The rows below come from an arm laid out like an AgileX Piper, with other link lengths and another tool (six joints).
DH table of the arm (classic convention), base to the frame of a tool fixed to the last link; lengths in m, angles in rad. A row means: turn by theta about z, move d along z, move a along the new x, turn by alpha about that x. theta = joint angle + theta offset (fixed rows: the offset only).
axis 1: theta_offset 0  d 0.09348  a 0  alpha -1.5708
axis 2: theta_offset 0.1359  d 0  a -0.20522  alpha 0
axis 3: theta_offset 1.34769  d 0  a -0.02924  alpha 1.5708
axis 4: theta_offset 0  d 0.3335  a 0  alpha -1.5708
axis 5: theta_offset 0  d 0  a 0  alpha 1.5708
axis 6: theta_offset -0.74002  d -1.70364  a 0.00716  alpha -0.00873
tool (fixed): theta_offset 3.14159  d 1.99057  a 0  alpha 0
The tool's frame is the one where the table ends.
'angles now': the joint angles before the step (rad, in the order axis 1, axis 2, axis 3, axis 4, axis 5, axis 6). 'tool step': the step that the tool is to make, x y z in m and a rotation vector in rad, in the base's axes. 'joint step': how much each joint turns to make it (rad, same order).
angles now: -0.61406, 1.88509, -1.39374, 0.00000, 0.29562, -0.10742
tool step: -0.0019, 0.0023, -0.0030, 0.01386, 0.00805, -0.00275
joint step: 0.00004, 0.00012, -0.00004, 0.00729, 0.01449, -0.00004
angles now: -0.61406, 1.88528, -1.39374, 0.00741, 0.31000, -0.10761
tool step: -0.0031, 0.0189, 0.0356, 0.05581, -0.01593, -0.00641
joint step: 0.00966, -0.09622, -0.00022, 0.05698, 0.11534, 0.00017
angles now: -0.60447, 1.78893, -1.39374, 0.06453, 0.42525, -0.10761
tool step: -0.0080, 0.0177, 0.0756, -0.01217, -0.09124, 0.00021
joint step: 0.00489, -0.20059, 0.05758, 0.04159, 0.06112, 0.00000
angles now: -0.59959, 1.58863, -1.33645, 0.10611, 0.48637, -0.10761
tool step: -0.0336, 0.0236, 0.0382, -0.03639, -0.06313, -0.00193
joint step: -0.00013, -0.26900, 0.20701, 0.00603, -0.01071, -0.00028
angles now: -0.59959, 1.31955, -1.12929, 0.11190, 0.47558, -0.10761
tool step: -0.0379, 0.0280, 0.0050, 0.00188, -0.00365, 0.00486
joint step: -0.00002, -0.23690, 0.19000, 0.00327, 0.04525, -0.00006
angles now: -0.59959, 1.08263, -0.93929, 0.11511, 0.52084, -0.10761
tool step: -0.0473, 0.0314, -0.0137, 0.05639, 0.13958, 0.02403
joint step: 0.00005, -0.14113, 0.04854, -0.03271, 0.24079, 0.00008
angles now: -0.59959, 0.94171, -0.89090, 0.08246, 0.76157, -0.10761
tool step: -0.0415, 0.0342, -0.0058, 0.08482, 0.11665, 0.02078
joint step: 0.00007, -0.09384, -0.00015, 0.00589, 0.23902, 0.00009
